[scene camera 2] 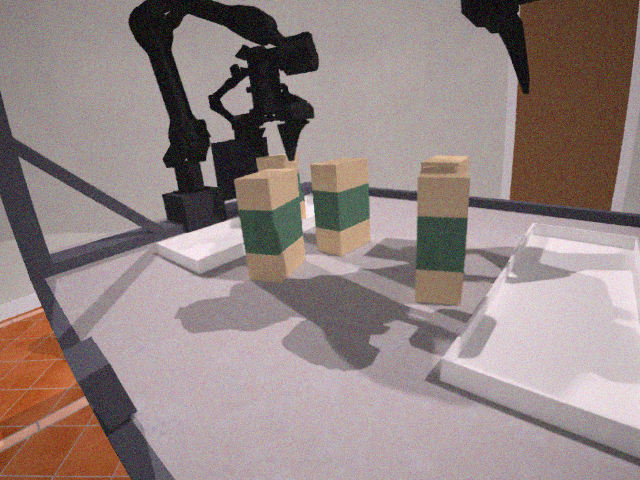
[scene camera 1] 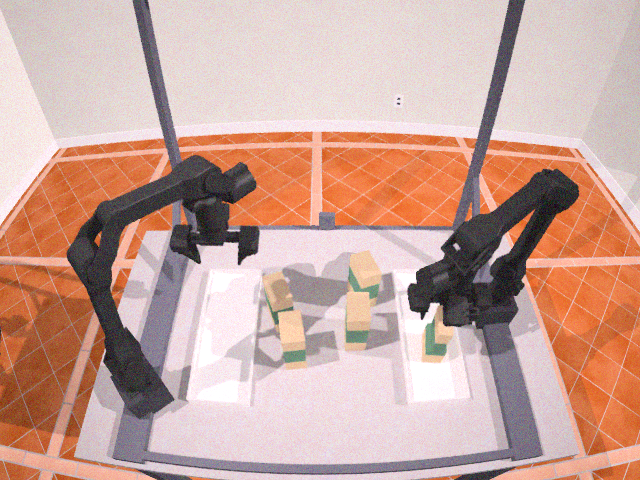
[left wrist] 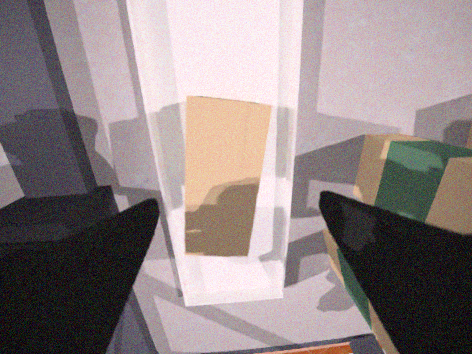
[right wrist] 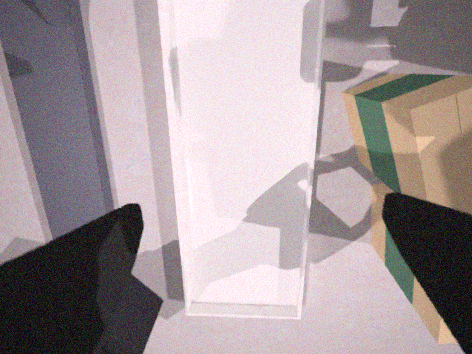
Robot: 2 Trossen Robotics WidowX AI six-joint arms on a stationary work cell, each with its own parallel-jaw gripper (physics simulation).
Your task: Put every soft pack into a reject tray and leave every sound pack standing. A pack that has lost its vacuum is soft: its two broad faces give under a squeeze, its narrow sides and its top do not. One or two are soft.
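Frame: origin at the left arm's base, x ahead, y left, z up, level; centimetres.
Where they show: left gripper, between the fingertips: [scene camera 2: 275, 161] [scene camera 1: 440, 317] [left wrist: 239, 202]; right gripper, between the fingertips: [scene camera 2: 584, 87] [scene camera 1: 219, 263] [right wrist: 262, 209]; left arm's base, origin of its link: [scene camera 2: 191, 190] [scene camera 1: 497, 296]; right arm's base, origin of its link: [scene camera 1: 135, 381].
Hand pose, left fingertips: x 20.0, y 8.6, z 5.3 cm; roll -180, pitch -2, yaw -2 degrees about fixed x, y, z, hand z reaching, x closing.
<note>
Each offset is from my left fingertips to the centre of the thing. Level surfaces: height alone.
Five tan packs with green bands stand upright. One pack @[dy +1.3, dx -0.7, dz -6.0 cm] [scene camera 1: 435, 343] [scene camera 2: 269, 162] [left wrist: 222, 145] stands in the right-hand tray of scene camera 1, a white tray @[dy -3.7, dx -0.7, dz -12.2 cm] [scene camera 1: 466, 382] [scene camera 2: 199, 264] [left wrist: 292, 150]. Beside that tray stand a near pack @[dy -3.7, dx +18.7, dz -6.3 cm] [scene camera 1: 357, 330] [scene camera 2: 340, 206] and a far pack @[dy -16.2, dx +16.0, dz -6.3 cm] [scene camera 1: 364, 271] [scene camera 2: 271, 227]. By the other white tray @[dy -4.7, dx +51.3, dz -12.2 cm] [scene camera 1: 254, 330] [scene camera 2: 537, 415] [right wrist: 175, 200] stand a far pack @[dy -9.8, dx +37.4, dz -6.3 cm] [scene camera 1: 273, 289] [scene camera 2: 442, 242] and a near pack @[dy +1.0, dx +32.6, dz -0.3 cm] [scene camera 1: 292, 335]. My left gripper [left wrist: 239, 202] is open above the pack in the tray. My right gripper [scene camera 1: 219, 261] [right wrist: 262, 209] is open above its tray. No softness shows.
The packs outside the trays stand on the pale table @[dz -13.3 cm] [scene camera 1: 330, 418] [scene camera 2: 258, 403]. Grey frame bars [scene camera 1: 516, 397] [right wrist: 65, 125] run along its sides. A small grey block @[dy -43.0, dx +24.6, dz -10.2 cm] [scene camera 1: 326, 220] sits at the far edge in scene camera 1. Arm shadows cross the table.
</note>
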